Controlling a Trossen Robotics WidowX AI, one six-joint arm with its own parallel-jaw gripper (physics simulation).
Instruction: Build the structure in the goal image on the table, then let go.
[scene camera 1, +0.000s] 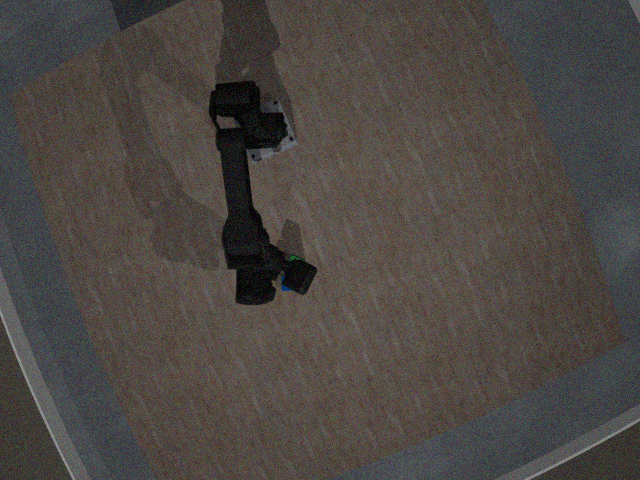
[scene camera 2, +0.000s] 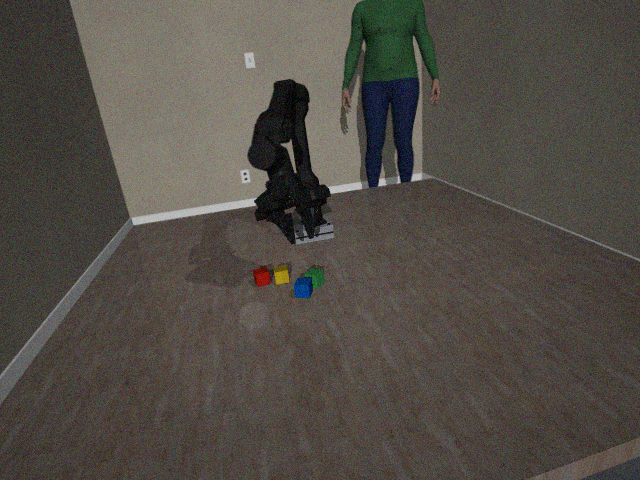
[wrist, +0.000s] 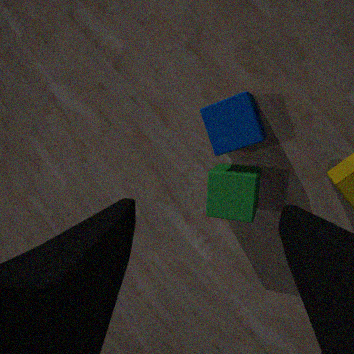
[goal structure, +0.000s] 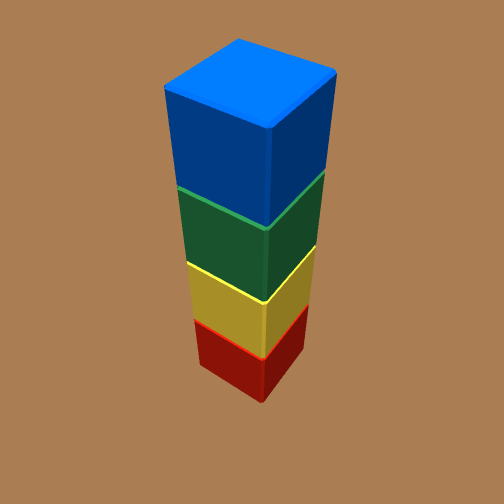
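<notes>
A blue cube (scene camera 1: 286, 285) (scene camera 2: 302, 288) (wrist: 232, 123) and a green cube (scene camera 1: 294, 257) (scene camera 2: 316, 277) (wrist: 232, 195) lie on the table close together, with a narrow gap between them in the wrist view. A yellow cube (scene camera 2: 281, 274) (wrist: 345, 179) lies apart from them, partly shown at the right edge of the wrist view. A red cube (scene camera 2: 262, 276) lies beside the yellow cube. My gripper (scene camera 2: 302, 239) (wrist: 208, 213) is open and empty, with its fingertips above the table. In scene camera 1 the arm hides the fingertips and the red and yellow cubes.
The black arm (scene camera 1: 237, 178) (scene camera 2: 300, 139) rises from a light base plate (scene camera 1: 273, 151) (scene camera 2: 323, 232). A person (scene camera 2: 390, 46) in a green top stands behind the table near the back wall. Dark shadows fall across the wood-grain table (scene camera 1: 413, 258) (scene camera 2: 387, 361).
</notes>
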